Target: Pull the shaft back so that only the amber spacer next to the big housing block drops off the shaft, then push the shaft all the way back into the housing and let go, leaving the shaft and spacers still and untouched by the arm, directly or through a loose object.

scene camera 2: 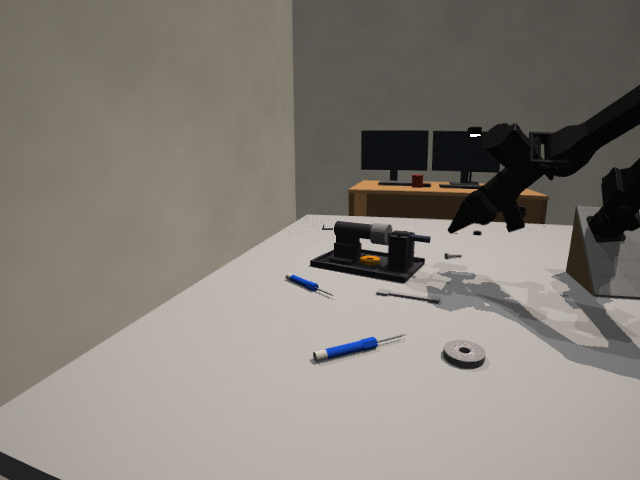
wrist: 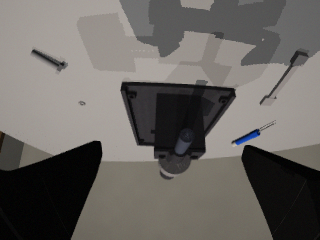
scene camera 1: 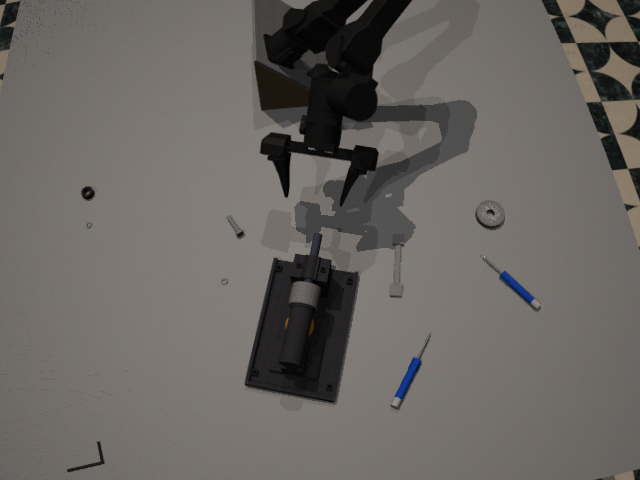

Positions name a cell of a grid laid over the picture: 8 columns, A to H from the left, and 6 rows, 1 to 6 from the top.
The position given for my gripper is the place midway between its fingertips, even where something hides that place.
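Scene camera 1: my gripper (scene camera 1: D3), a housing block (scene camera 1: D5). Scene camera 2: my gripper (scene camera 2: F3), the housing block (scene camera 2: E4). Wrist view: my gripper (wrist: E4), the housing block (wrist: D3).
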